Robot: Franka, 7 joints.
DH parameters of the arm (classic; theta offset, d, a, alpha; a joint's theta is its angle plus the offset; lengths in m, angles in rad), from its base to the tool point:
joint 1: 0 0.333 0 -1.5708
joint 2: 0 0 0 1.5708
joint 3: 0 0.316 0.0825 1.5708
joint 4: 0 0 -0.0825 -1.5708
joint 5: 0 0.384 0 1.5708
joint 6: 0 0 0.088 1.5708
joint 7: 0 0.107 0 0
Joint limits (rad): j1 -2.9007..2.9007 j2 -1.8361..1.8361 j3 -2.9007..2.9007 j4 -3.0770..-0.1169 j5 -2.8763..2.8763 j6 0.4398..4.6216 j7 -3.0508..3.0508
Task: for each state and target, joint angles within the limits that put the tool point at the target. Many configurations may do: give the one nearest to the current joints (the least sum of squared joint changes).
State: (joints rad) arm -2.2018 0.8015 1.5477 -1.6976 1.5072 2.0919 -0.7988
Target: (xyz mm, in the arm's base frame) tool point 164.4 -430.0 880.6
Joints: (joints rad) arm -2.5212 0.9439 2.1370 -1.5279 1.5138 1.8561 -0.7988
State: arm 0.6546 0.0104 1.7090 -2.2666 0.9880 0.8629 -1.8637
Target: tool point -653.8 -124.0 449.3
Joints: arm 0.8278 -0.6180 2.0996 -1.4898 1.3120 1.3943 -1.8637
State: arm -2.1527 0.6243 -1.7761 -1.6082 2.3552 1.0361 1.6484
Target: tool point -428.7 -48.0 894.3
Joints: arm -1.9116 0.4835 -2.0311 -1.3287 2.4422 0.7255 1.6484
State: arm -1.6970 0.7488 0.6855 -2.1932 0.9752 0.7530 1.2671
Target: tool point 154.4 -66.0 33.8
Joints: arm -1.5371 1.3278 0.1753 -2.4446 0.7759 1.0201 1.2671
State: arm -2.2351 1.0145 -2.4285 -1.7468 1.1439 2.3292 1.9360
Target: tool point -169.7 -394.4 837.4
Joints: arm -1.6173 1.8245 -2.9007 -1.8236 1.1371 2.4034 1.9360
